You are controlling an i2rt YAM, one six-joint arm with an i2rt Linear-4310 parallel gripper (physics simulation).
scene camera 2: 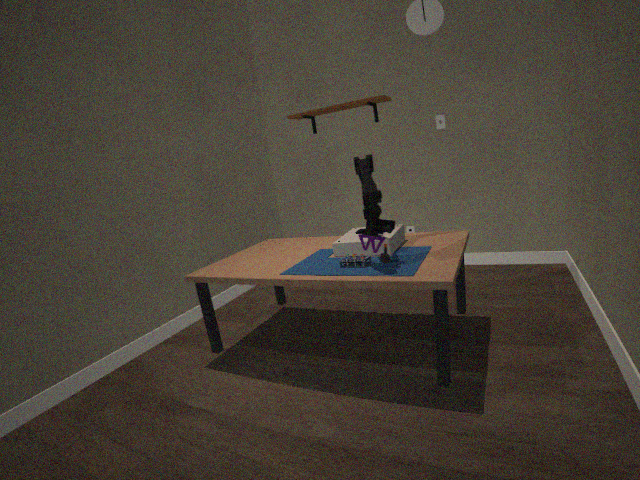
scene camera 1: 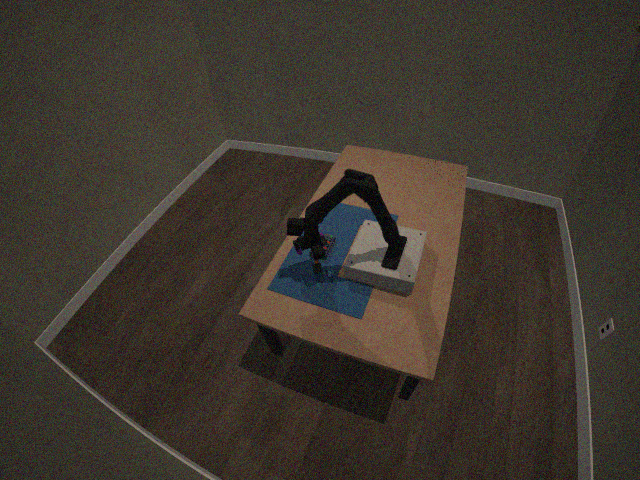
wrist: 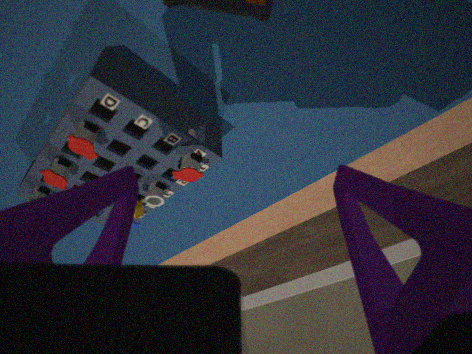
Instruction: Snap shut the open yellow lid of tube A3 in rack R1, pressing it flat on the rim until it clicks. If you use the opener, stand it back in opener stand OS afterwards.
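Places are measured from the arm's base along level axes (x ahead, y left, z up), in metres.
Where they show: gripper, fingertip midpoint: (scene camera 2: pixel 370 251) (scene camera 1: pixel 309 250) (wrist: pixel 235 176); arm's base, origin of the base link: (scene camera 1: pixel 394 252).
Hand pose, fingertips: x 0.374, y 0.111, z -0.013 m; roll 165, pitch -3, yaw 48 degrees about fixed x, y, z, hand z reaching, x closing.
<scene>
Things, the pixels of their top centre, and the offset from my fingertips. "pt": a spot on its surface instead. Level surfaces: height alone.
- Rack R1, middle of its top: (wrist: pixel 99 213) (scene camera 2: pixel 353 253) (scene camera 1: pixel 322 239) dx -0.023, dy -0.093, dz -0.013 m
- open tube with a pale round rim, surface spot: (wrist: pixel 154 201) pt dx +0.008, dy -0.082, dz -0.031 m
- blue mat, its level: dz -0.069 m
- wooden table, its level: dz -0.072 m
Rack R1 (wrist: pixel 137 72) (scene camera 2: pixel 355 262) is a dark block with letter labels, on the left in the wrist view. In its A row an open tube with a pale round rim (wrist: pixel 154 201) stands near the left fingertip. Its yellow lid (wrist: pixel 139 210) is beside the rim, partly hidden by that finger; its exact tilt is unclear. My gripper (wrist: pixel 235 176) (scene camera 2: pixel 371 251) is open and empty, with purple fingers above the mat, the left one overlapping the rack in view. The dark opener stand (wrist: pixel 217 7) (scene camera 2: pixel 385 257), with an orange part on top, is partly cut off in the wrist view.
Red lids (wrist: pixel 188 174) (wrist: pixel 82 147) (wrist: pixel 53 178) show on other tubes in the rack. The blue mat (scene camera 1: pixel 341 304) (scene camera 2: pixel 305 267) lies on the wooden table (scene camera 1: pixel 403 335), whose edge runs near the rack. The arm stands on a white base box (scene camera 1: pixel 369 237) (scene camera 2: pixel 343 248).
</scene>
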